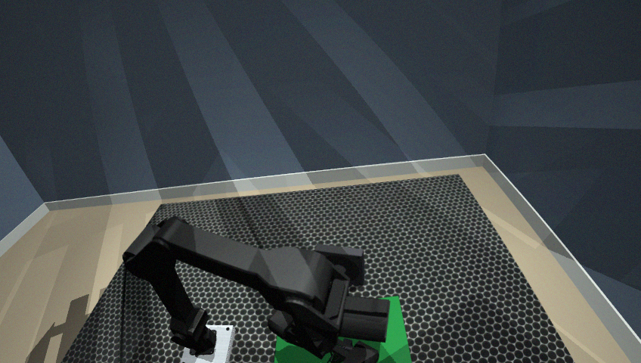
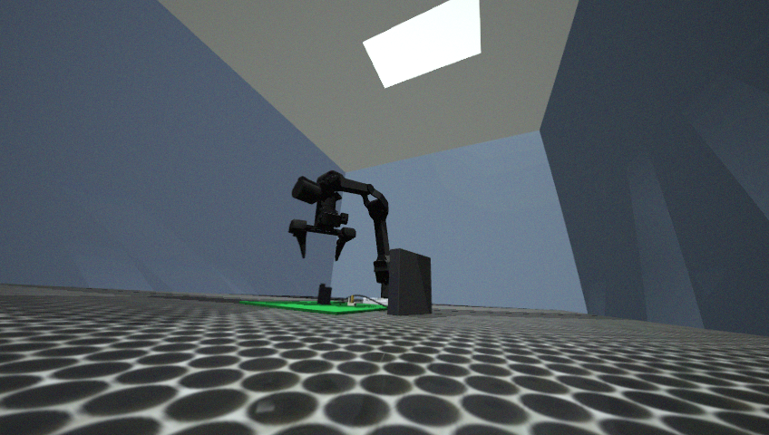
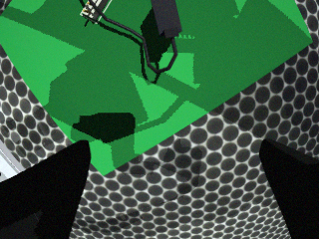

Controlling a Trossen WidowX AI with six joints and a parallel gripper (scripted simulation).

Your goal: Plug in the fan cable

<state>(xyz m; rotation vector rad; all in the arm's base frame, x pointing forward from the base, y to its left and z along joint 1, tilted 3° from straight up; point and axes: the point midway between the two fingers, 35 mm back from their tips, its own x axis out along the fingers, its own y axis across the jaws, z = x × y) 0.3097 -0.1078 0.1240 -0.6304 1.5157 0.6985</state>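
Now: gripper tip 9 cm above the fan cable plug, 6 cm to the right of it and 4 cm short of it. From my gripper tip the other things lie so: black fan (26 cm to the left, 6 cm below, 6 cm ahead); green board (13 cm below, 8 cm to the left, 3 cm ahead).
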